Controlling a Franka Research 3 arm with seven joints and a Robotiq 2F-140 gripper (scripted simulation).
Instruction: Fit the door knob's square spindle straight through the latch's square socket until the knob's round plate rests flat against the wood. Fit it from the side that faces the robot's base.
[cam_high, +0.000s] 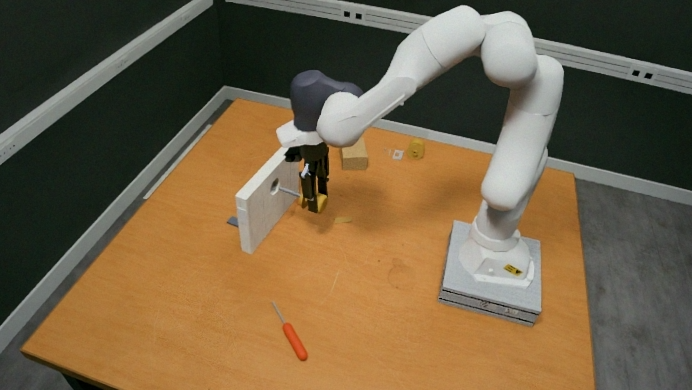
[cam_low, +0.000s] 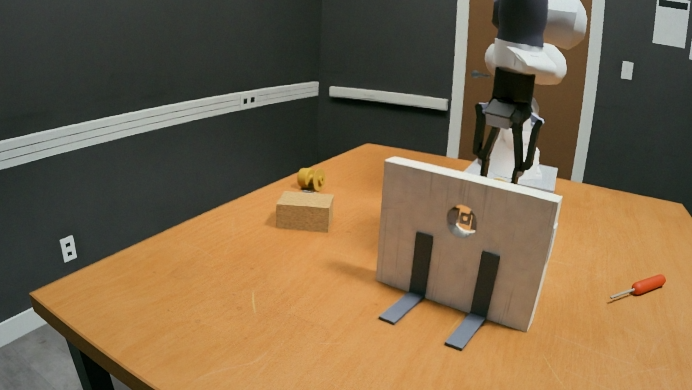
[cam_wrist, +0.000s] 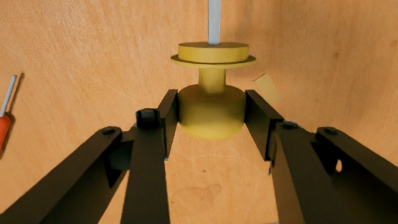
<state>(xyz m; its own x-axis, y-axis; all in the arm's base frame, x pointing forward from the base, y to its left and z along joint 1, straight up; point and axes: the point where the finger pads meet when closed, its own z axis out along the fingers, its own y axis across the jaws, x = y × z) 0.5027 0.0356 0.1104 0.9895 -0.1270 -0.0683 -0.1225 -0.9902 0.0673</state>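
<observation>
The white wood panel lies 16 cm ahead of my hand, 5 cm below it and 2 cm to the right of it. Round my hand: cork block: 43 cm to the right, 15 cm below, 1 cm ahead; then orange-handled screwdriver: 33 cm to the left, 17 cm below, 4 cm behind.
</observation>
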